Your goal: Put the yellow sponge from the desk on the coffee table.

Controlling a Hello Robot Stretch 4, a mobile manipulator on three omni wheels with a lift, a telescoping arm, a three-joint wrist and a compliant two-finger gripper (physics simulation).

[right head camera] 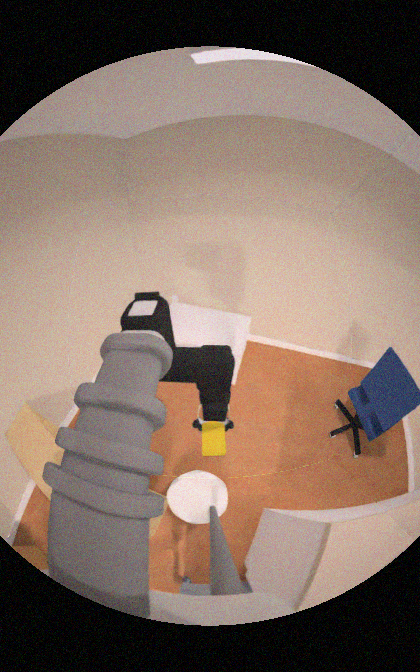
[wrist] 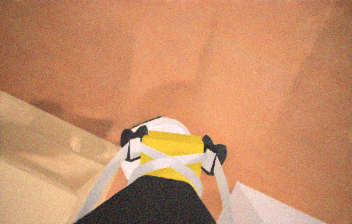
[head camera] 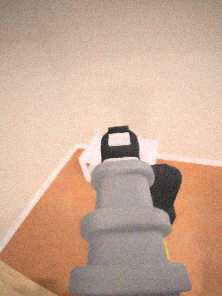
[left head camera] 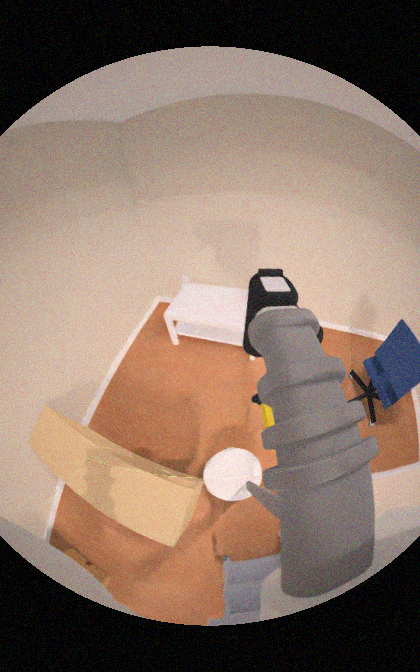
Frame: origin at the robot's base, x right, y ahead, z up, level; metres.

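Seen in the pictures: gripper, fingertip midpoint: (wrist: 174,142).
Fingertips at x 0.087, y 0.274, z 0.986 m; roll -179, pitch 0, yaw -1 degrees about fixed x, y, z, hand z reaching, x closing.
A point is followed by its place in that frame.
The yellow sponge (left head camera: 268,415) (right head camera: 214,440) (wrist: 175,142) @[y 0.284, x 0.090, z 1.031 m] is held between the two dark fingertips of my gripper (right head camera: 213,425) (wrist: 174,142) @[y 0.274, x 0.087, z 0.986 m], which is shut on it. The sponge hangs in the air above the orange floor. A white low table with a lower shelf (left head camera: 215,300) (right head camera: 200,325), which looks like the coffee table, stands against the far wall, beyond the gripper. My arm and wrist hide part of it in the head views. I cannot tell which piece is the desk.
A long tan piece of furniture (left head camera: 145,490) (wrist: 35,145) @[y 0.027, x -0.555, z 0.316 m] stands at the left. A blue chair (left head camera: 397,365) (right head camera: 387,395) with a black base stands at the right. A pale box-like piece (right head camera: 285,550) (wrist: 260,207) @[y -0.152, x 0.535, z 0.240 m] is near on the right. A grey-blue object (left head camera: 245,585) lies low in the left head view.
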